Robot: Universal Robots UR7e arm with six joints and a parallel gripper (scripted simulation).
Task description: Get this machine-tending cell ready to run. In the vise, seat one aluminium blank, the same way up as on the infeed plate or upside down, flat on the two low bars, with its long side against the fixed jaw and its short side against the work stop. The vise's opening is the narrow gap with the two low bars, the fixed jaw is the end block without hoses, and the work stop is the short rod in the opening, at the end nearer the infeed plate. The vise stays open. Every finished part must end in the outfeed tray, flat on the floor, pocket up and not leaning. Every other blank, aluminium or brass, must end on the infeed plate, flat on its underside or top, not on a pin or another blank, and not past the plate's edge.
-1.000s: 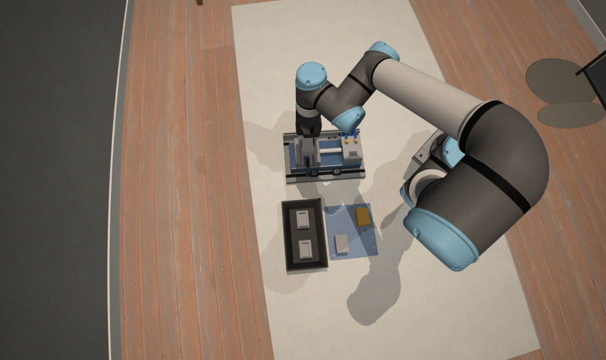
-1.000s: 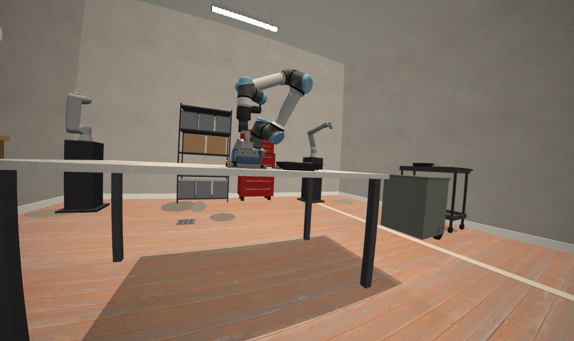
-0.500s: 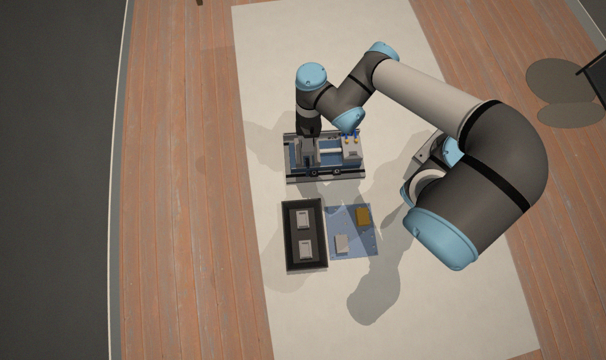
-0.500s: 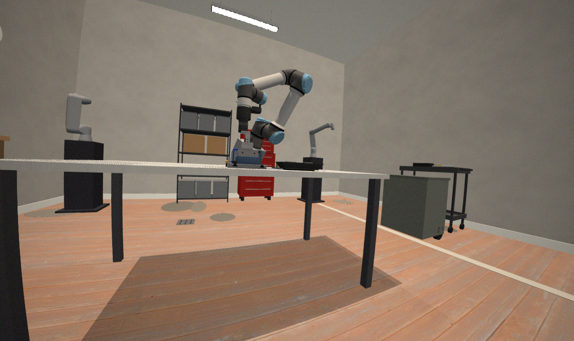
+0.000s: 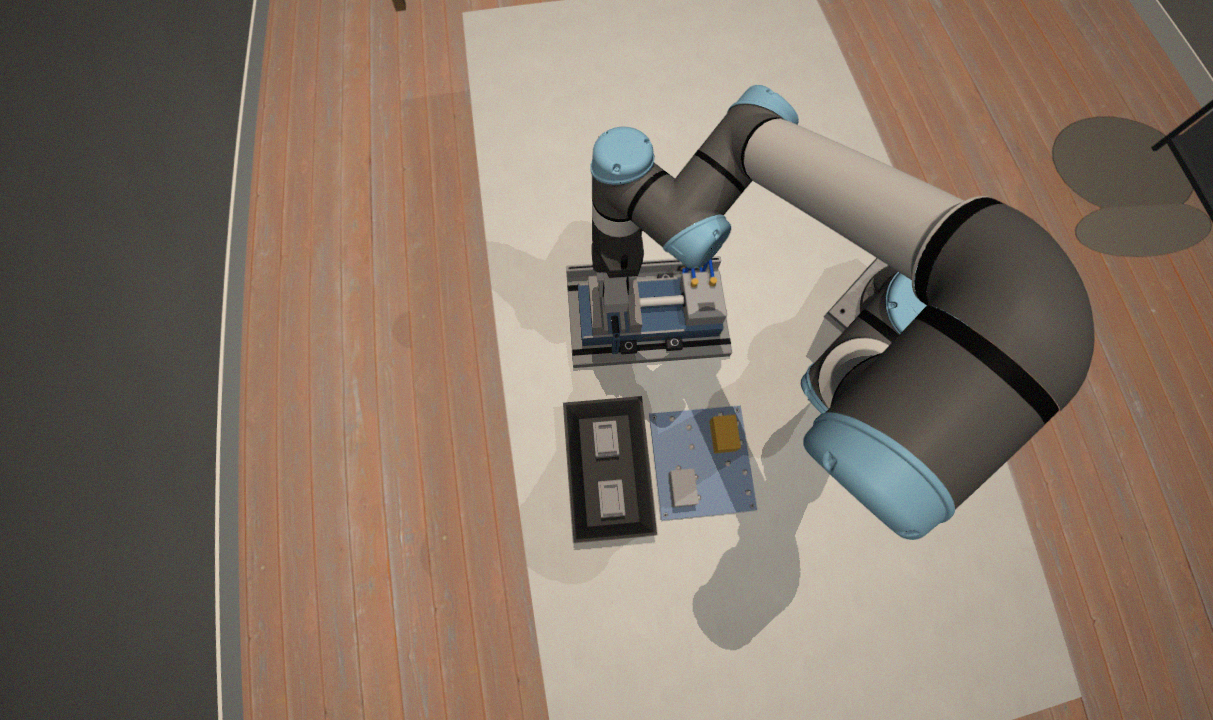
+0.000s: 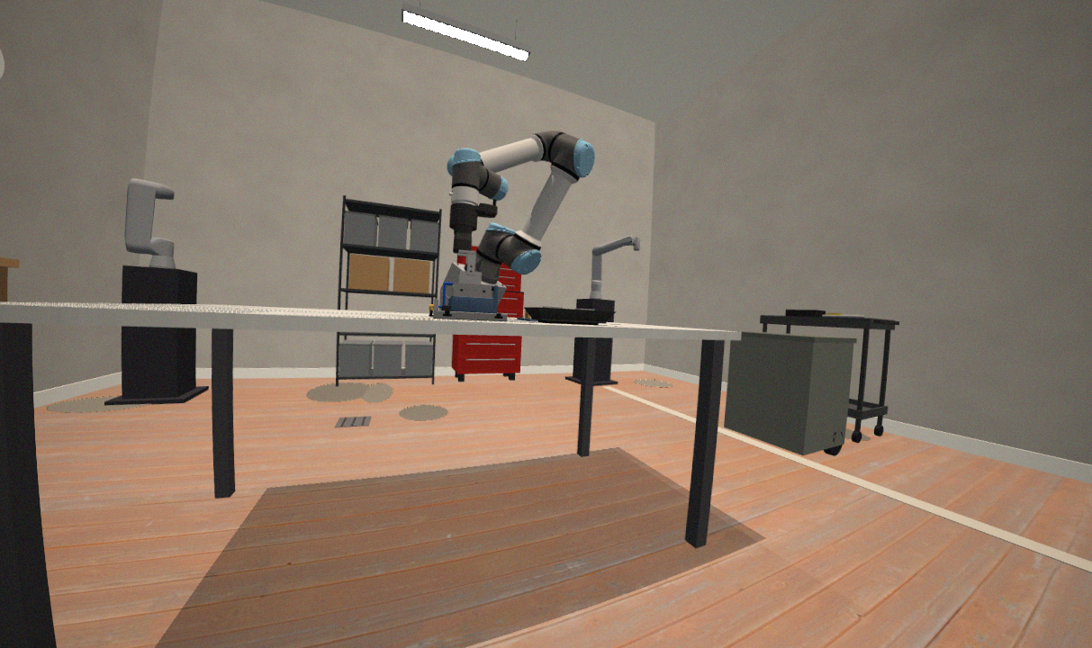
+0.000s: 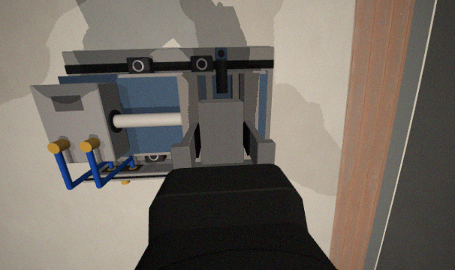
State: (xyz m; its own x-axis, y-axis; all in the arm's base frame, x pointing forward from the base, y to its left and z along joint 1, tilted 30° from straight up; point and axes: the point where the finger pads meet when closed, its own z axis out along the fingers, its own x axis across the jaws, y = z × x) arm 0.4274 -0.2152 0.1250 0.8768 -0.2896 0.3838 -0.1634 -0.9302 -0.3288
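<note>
Now: hand 30 mm short of the fixed jaw and 60 mm above it. From my hand the other things lie so: black work stop rod 10 mm ahead, 50 mm to the left, 50 mm below; brass blank 130 mm behind, 280 mm to the left, 110 mm below; moving jaw 30 mm behind, 10 mm to the left, 60 mm below.
</note>
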